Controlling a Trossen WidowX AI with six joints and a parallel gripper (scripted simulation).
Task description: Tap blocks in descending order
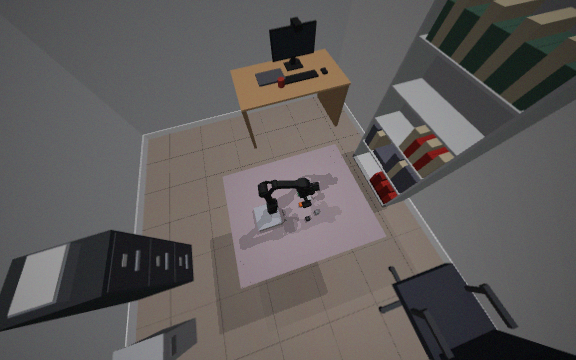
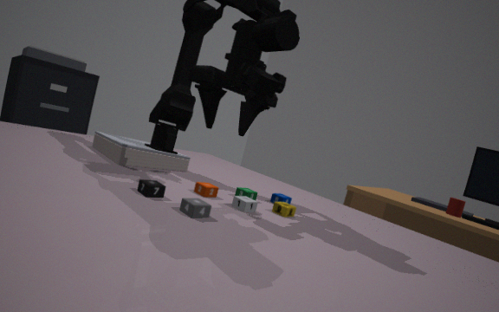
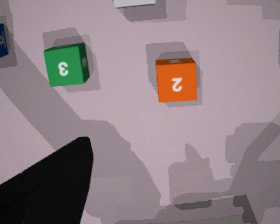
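Now: gripper tip 100 mm short of the yellow block, 110 mm to the right of it and 120 mm above it. Also, from my gripper tip: green block (10 mm ahead, 90 mm to the left, 120 mm below); then orange block (10 mm behind, 120 mm below); then white 1 block (70 mm ahead, 20 mm to the left, 120 mm below).
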